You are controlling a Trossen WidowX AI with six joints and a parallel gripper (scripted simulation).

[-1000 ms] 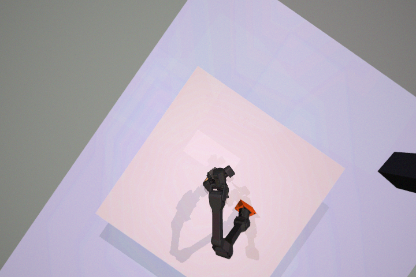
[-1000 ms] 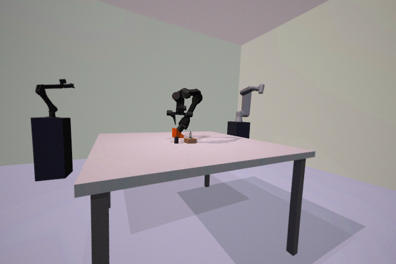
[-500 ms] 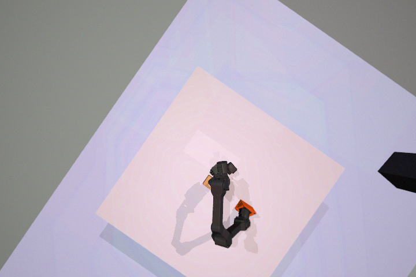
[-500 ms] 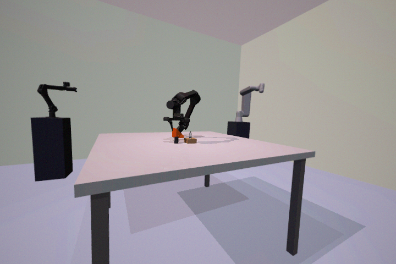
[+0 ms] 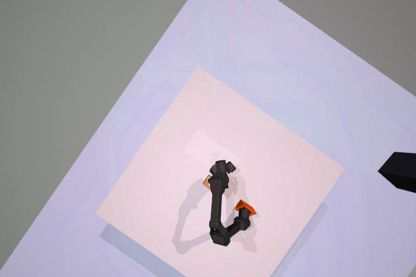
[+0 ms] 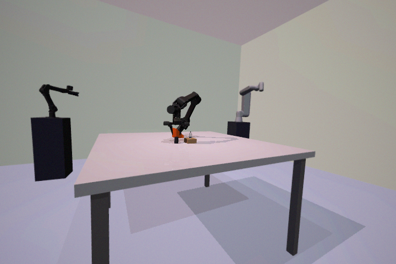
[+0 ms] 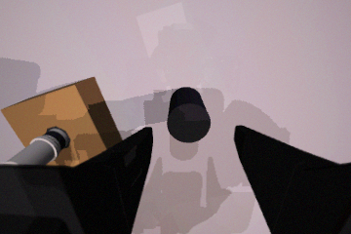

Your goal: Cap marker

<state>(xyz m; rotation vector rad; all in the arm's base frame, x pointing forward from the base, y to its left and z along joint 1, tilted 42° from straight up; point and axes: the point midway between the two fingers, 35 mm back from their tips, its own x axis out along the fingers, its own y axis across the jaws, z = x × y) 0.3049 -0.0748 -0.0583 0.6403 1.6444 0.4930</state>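
The marker cap is 4 cm below my gripper tip. The rest, counted from my gripper tip: holder block 11 cm to the left, 4 cm below.
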